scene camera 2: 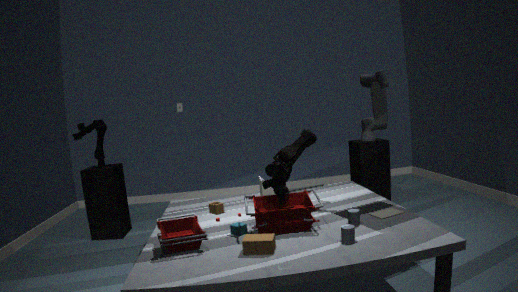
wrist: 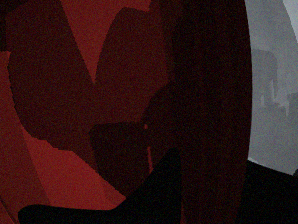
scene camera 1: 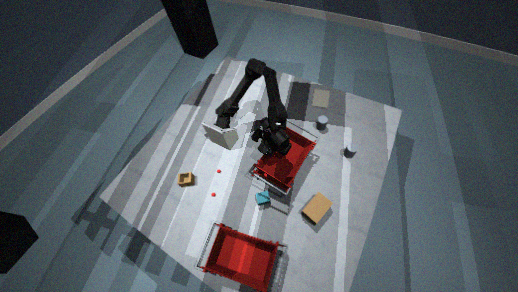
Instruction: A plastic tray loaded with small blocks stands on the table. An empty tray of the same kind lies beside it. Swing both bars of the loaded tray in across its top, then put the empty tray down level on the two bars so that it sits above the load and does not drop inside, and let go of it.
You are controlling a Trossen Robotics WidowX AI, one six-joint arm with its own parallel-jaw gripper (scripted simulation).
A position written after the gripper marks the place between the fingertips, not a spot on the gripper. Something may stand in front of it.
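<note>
Red plastic tray [scene camera 1: 282, 168], visible. Gripper [wrist: 189, 154], visible.
</note>
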